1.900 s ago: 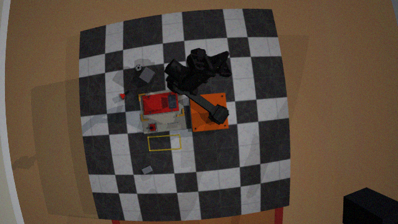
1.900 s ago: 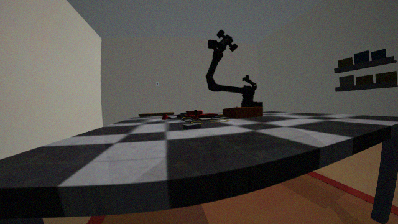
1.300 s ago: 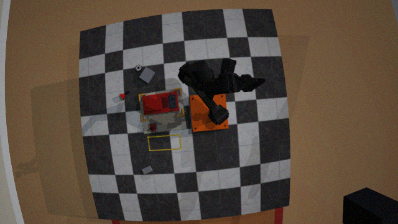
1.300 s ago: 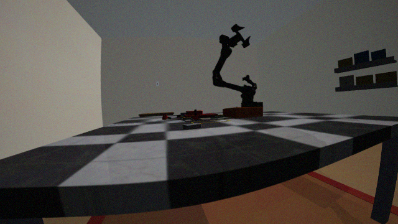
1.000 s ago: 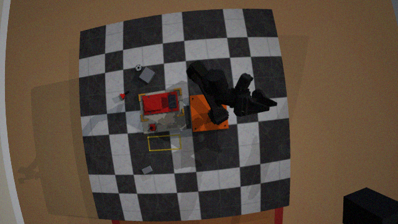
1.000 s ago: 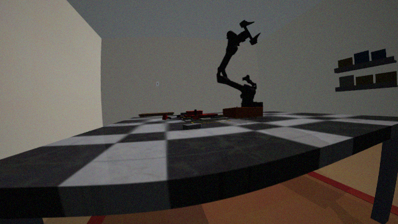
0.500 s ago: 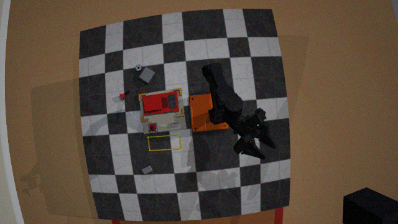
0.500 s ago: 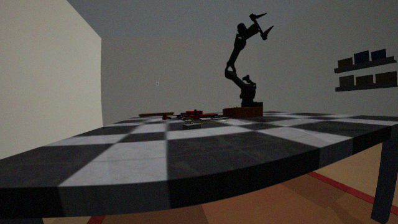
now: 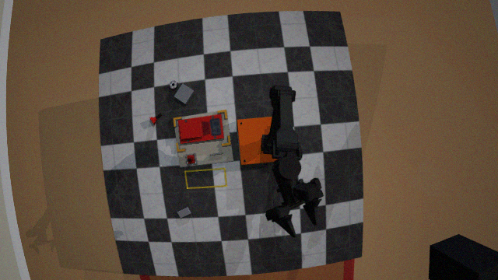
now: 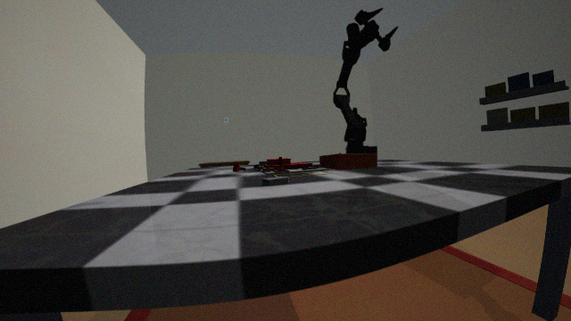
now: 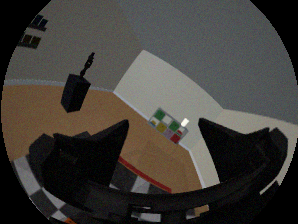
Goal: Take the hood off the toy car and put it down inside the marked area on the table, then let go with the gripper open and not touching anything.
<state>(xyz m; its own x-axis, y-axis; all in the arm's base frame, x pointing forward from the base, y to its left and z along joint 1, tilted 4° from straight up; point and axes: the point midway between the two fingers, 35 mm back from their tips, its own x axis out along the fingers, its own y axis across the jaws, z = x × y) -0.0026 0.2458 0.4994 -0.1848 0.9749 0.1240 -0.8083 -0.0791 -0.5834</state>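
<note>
My gripper tip is now 360 mm short of the red hood panel, 360 mm to the left of it and 530 mm above it. Round my gripper tip: white wheel: 420 mm ahead, 590 mm to the right, 560 mm below.
</note>
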